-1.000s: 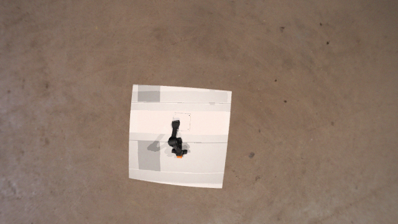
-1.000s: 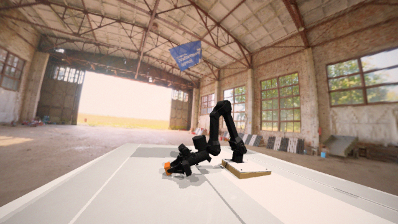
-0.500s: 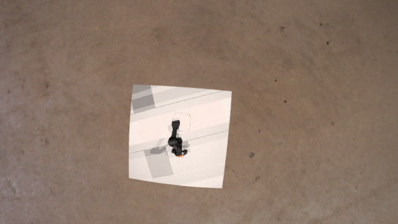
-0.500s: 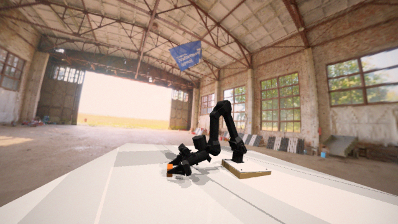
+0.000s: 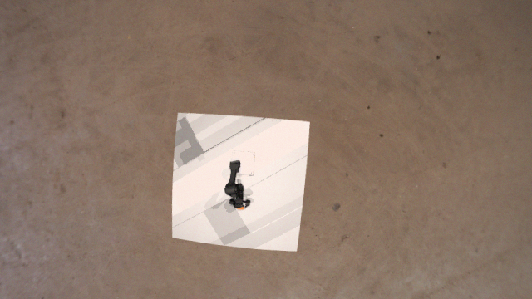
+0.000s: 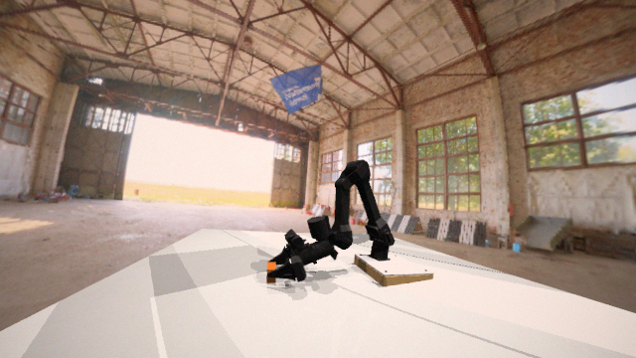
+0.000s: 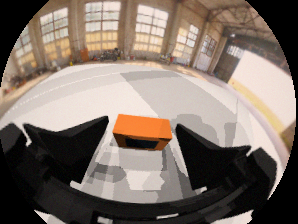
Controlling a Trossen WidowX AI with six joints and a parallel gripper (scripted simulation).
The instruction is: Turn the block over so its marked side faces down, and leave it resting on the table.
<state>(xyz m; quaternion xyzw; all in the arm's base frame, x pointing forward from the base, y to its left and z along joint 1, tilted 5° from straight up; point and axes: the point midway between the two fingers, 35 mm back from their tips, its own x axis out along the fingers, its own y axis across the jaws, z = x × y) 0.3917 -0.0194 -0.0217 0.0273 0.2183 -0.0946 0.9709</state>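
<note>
Right now my gripper tip is 20 mm past the block and 10 mm above it.
</note>
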